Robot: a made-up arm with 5 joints.
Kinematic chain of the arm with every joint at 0, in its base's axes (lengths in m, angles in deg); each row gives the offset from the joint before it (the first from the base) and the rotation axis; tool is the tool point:
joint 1: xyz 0 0 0.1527 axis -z
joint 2: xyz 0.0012 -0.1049 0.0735 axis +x
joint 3: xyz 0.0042 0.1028 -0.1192 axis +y
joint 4: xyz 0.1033 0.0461 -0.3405 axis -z
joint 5: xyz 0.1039 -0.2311 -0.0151 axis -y
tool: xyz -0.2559 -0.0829 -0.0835
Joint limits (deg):
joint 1: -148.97..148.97
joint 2: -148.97..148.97
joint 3: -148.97..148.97
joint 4: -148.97..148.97
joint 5: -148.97..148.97
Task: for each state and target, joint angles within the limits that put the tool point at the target. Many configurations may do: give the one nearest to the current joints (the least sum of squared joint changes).
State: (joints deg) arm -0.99 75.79 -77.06 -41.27 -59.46
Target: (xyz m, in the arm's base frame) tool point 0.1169 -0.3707 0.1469
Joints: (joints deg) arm 17.52 76.39 -91.43 -58.53 -47.02
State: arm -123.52 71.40 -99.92 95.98 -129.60
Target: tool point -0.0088 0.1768 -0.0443
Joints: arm -113.07 54.40 -105.57 71.78 -143.04
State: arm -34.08 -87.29 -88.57 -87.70 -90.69
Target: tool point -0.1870 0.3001 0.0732
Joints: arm -46.59 -58.33 -93.35 -90.98 -131.43
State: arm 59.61 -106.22 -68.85 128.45 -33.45
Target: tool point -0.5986 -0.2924 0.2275
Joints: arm 76.24 -135.17 -57.03 108.02 -39.00
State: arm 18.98 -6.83 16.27 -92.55 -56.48
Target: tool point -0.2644 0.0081 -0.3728
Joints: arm 40.36 -3.87 75.62 -89.10 -24.53
